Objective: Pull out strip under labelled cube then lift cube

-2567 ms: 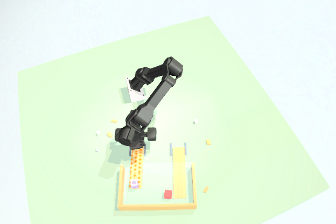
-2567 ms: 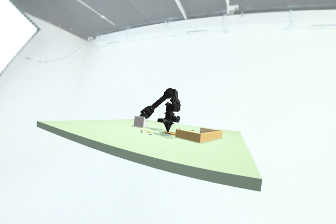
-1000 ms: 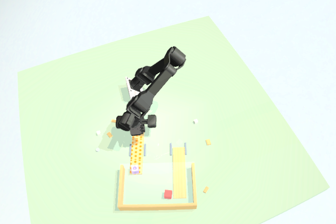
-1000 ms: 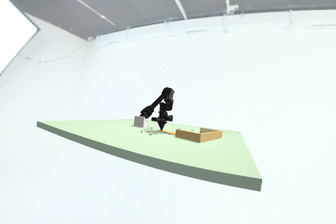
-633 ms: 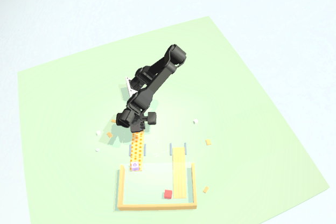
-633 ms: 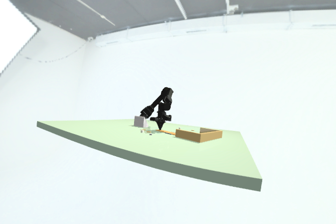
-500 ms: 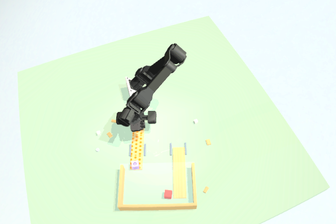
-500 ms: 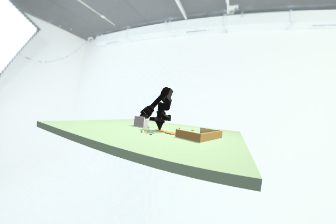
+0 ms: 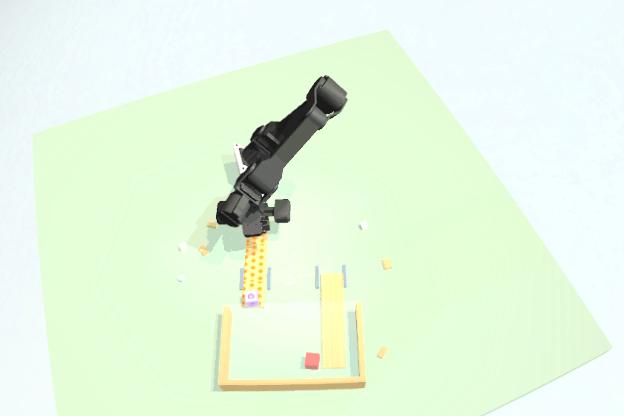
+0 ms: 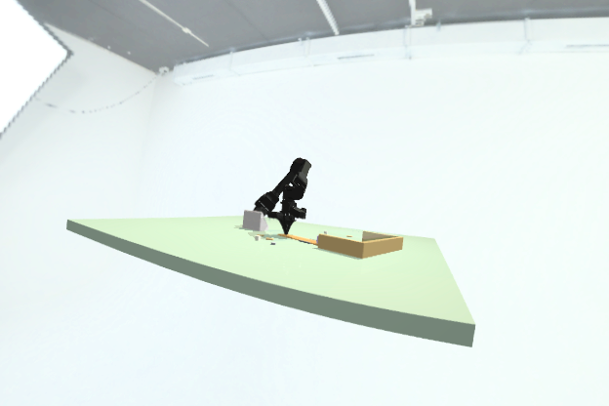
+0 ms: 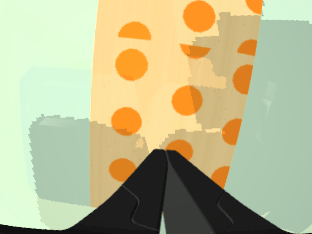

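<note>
My gripper tip is now 90 mm short of the dotted strip and 30 mm to the left of it. The rest, counted from my gripper tip: plain strip 300 mm ahead, 120 mm to the left.
</note>
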